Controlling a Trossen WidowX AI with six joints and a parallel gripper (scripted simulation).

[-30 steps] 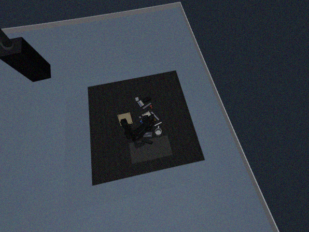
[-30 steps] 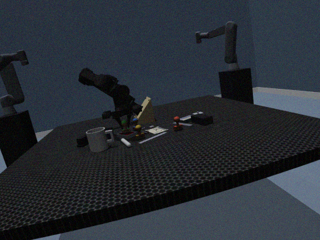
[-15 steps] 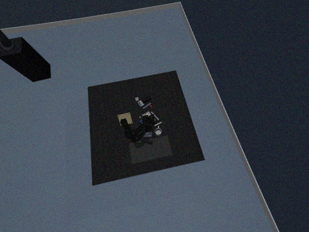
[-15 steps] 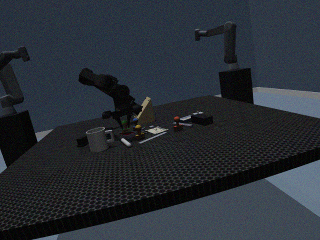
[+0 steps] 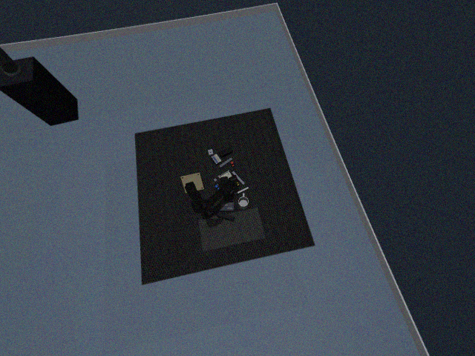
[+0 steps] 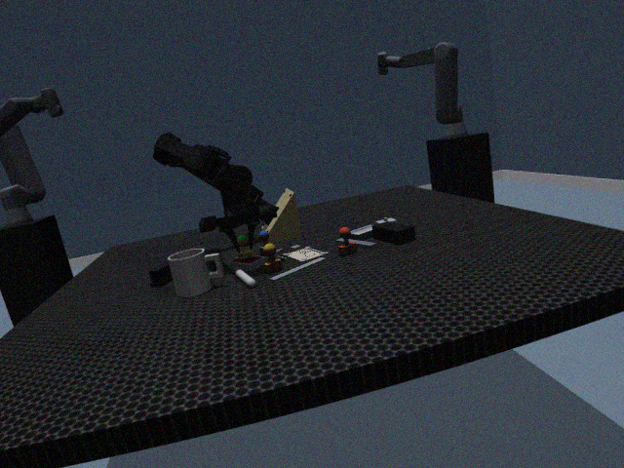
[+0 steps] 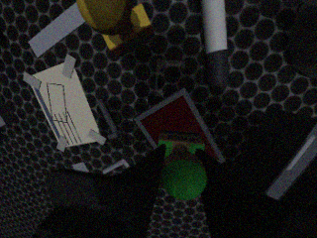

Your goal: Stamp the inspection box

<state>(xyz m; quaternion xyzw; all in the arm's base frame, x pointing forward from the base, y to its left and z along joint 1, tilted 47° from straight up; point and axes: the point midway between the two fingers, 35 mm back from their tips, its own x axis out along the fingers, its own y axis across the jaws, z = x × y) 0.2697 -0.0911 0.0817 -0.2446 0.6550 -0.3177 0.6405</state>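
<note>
The green-knobbed stamp lies right at my gripper tip. From my gripper tip the other things lie so: blue-knobbed stamp: 7 cm behind, 6 cm to the left, 2 cm below; red ink pad: 3 cm below; white marker: 10 cm ahead, 3 cm to the right, 3 cm below.
</note>
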